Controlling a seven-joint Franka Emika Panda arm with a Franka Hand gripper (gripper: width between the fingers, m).
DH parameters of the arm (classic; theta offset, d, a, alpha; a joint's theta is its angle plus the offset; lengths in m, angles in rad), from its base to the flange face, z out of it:
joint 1: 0 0.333 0 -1.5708
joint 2: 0 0 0 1.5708
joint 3: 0 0.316 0.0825 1.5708
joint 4: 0 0 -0.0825 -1.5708
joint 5: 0 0.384 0 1.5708
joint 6: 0 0 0.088 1.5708
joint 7: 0 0.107 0 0
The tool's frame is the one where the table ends.
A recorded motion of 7 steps. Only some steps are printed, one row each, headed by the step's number.
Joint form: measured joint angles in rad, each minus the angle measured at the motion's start. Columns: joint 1, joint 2, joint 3, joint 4, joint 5, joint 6, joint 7.
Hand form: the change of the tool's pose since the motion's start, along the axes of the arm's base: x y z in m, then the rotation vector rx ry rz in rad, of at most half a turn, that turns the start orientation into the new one. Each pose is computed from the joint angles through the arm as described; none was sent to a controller.
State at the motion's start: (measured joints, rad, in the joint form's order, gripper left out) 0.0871 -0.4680 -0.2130 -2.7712 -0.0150 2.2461 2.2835
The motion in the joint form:
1: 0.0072 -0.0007 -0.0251 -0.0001 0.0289 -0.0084 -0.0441
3: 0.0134 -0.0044 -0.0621 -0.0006 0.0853 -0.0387 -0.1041
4: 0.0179 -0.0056 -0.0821 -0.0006 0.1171 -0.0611 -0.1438
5: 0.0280 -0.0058 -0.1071 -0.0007 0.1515 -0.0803 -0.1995
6: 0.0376 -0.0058 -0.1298 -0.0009 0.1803 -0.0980 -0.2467
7: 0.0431 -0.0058 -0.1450 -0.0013 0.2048 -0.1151 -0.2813
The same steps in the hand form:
1: -0.0015 -0.0044 -0.0012 0.0363 0.0036 0.0100
3: -0.0060 -0.0112 -0.0035 0.1043 0.0206 0.0087
4: -0.0089 -0.0138 -0.0053 0.1450 0.0329 0.0167
5: -0.0114 -0.0159 -0.0073 0.1915 0.0384 0.0398
6: -0.0137 -0.0175 -0.0092 0.2325 0.0426 0.0597
7: -0.0159 -0.0183 -0.0108 0.2665 0.0479 0.0726

